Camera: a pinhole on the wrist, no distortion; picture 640 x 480 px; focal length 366.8 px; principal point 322.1 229.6 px. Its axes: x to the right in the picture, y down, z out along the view. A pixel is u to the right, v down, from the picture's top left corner.
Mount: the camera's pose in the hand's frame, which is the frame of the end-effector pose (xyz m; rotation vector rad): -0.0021 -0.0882 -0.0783 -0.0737 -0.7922 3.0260
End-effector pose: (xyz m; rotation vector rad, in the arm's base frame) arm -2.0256 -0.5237 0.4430 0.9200 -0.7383 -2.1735
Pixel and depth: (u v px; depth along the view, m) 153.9 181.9 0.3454
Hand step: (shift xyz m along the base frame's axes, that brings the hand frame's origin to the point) -0.3448 0.0951 -0.0614
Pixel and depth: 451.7 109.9 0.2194
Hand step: -0.1081 0.1835 0.0300
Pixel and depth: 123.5 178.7 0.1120
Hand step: -0.0965 0.0495 -0.0952
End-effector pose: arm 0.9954 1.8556 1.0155 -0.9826 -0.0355 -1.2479
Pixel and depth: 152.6 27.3 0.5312
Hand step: 0.2559 0.1765 0.4999
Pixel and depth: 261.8 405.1 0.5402
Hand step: -0.3143 0.1350 0.5436
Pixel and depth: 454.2 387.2 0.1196
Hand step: -0.1718 0.0419 0.0873
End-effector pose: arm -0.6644 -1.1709 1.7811 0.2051 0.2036 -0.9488
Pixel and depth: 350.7 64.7 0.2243
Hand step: -0.0935 -0.0817 0.1580
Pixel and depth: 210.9 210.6 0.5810
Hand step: -0.1680 -0.4301 0.3649
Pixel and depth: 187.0 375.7 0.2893
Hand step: -0.2118 -0.2908 0.0654
